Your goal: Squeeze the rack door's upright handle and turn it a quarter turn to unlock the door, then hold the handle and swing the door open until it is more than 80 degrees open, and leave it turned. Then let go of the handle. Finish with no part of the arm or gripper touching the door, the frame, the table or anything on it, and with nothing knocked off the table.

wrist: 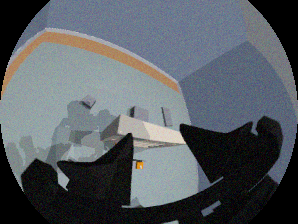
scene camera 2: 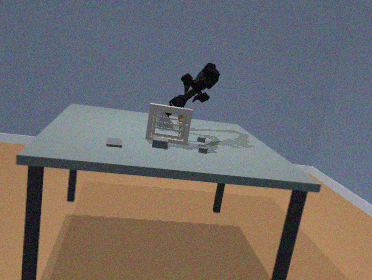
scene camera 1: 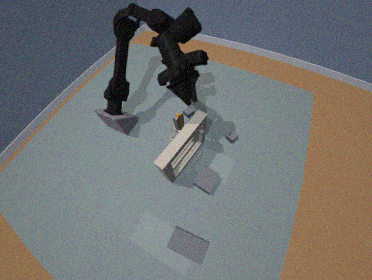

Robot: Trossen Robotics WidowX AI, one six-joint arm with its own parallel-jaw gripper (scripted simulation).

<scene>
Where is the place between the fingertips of my gripper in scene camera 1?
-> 192, 103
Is my gripper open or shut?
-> Open.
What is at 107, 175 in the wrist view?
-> My gripper.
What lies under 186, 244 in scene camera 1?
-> A flat grey plate.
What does my gripper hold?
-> Nothing.
</scene>
